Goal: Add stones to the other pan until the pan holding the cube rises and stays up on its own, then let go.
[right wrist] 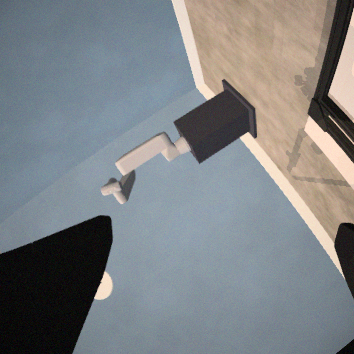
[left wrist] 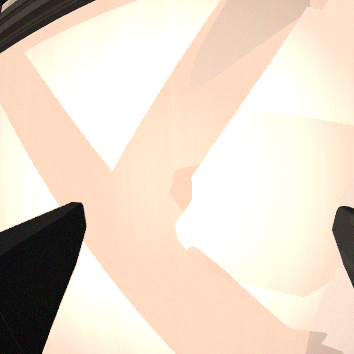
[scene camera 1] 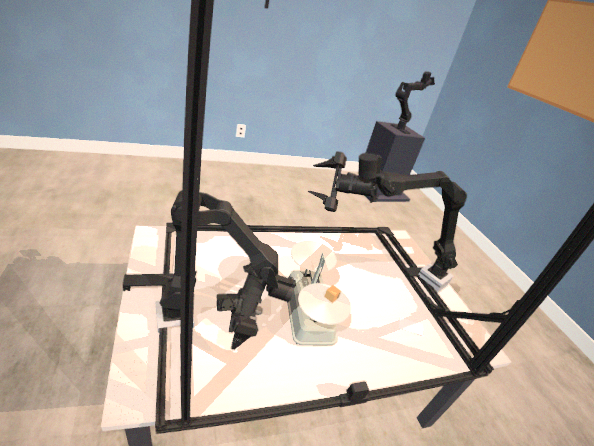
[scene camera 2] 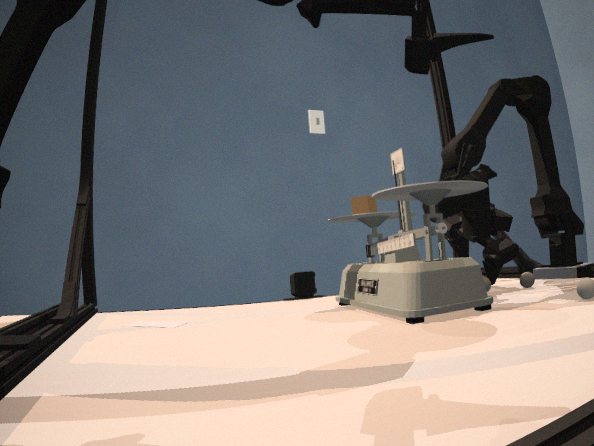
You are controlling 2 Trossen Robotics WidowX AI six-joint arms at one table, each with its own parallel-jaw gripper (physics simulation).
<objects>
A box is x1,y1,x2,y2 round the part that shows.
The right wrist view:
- right gripper: [0,215,353,353]
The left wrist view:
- left gripper: [0,201,353,353]
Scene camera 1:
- left gripper: [216,287,261,349]
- right gripper: [308,151,358,211]
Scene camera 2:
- left gripper: [443,202,518,284]
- grey balance scale: [328,147,492,323]
</objects>
